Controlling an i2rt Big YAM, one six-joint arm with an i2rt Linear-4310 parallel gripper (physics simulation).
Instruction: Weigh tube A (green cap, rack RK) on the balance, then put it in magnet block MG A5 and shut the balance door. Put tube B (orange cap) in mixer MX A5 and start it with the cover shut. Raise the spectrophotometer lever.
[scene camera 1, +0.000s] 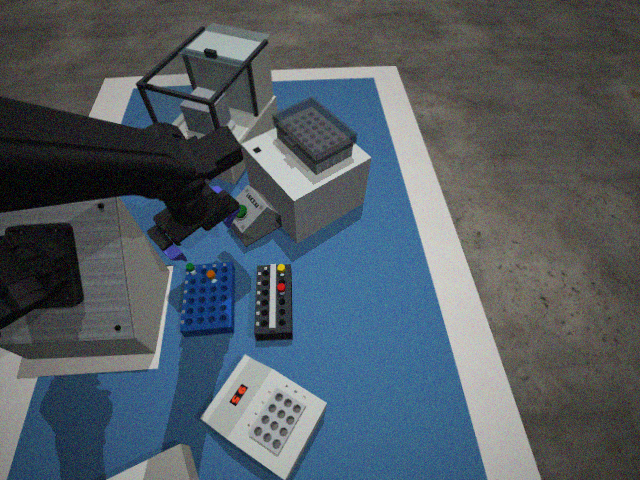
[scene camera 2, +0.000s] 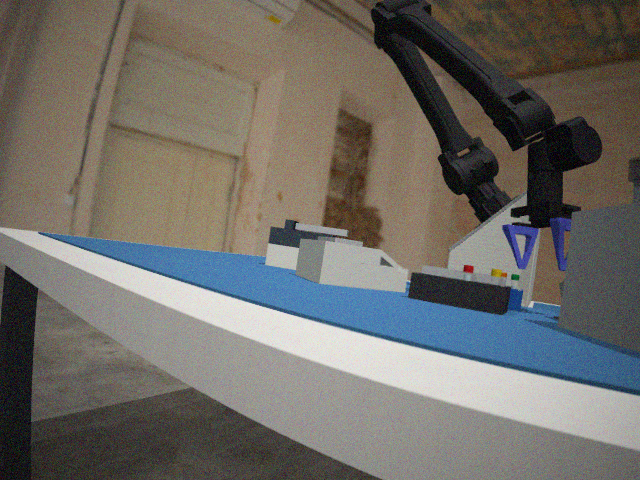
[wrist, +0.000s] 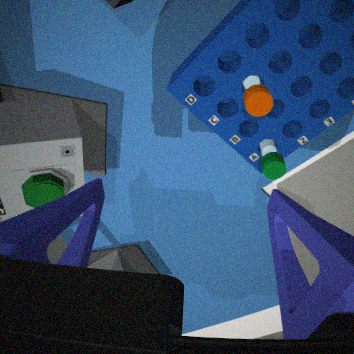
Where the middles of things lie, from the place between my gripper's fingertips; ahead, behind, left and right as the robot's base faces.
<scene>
Right now my hand is 6 cm short of the green START button (wrist: 38, 189) and 7 cm to the right of it. The rest, counted from my hand: PRINT button box (wrist: 130, 257) 7 cm behind, 21 cm to the left, 3 cm below; mixer (scene camera 1: 308, 197) 19 cm ahead, 15 cm to the left, 3 cm above; dark cover (scene camera 1: 317, 132) 21 cm ahead, 16 cm to the left, 11 cm above.
</scene>
